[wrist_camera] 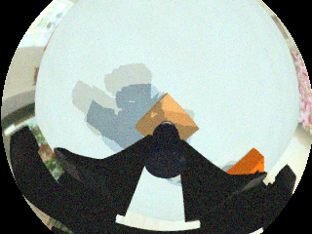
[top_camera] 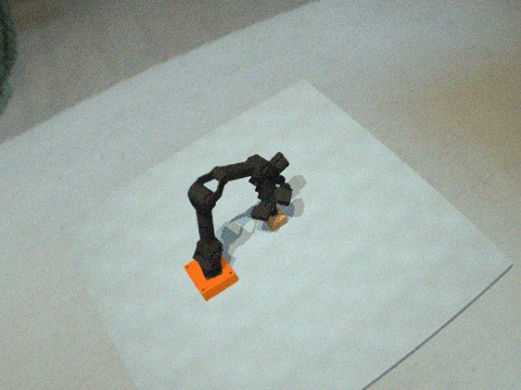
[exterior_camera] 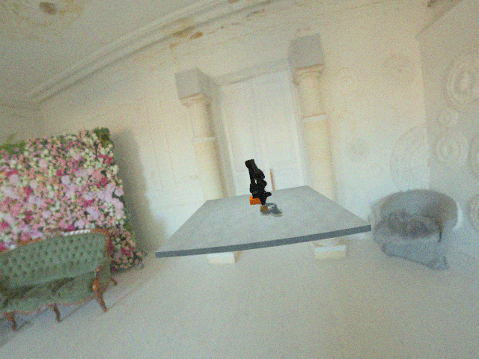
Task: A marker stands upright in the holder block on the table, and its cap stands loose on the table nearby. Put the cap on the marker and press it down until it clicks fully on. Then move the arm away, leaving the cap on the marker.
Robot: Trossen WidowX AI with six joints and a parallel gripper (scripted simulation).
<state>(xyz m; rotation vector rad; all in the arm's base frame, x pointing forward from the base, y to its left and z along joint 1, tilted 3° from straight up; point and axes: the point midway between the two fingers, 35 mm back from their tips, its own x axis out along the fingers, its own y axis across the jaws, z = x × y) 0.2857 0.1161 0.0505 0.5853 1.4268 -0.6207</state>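
Right now the marker cap is 1 cm above my gripper tip.
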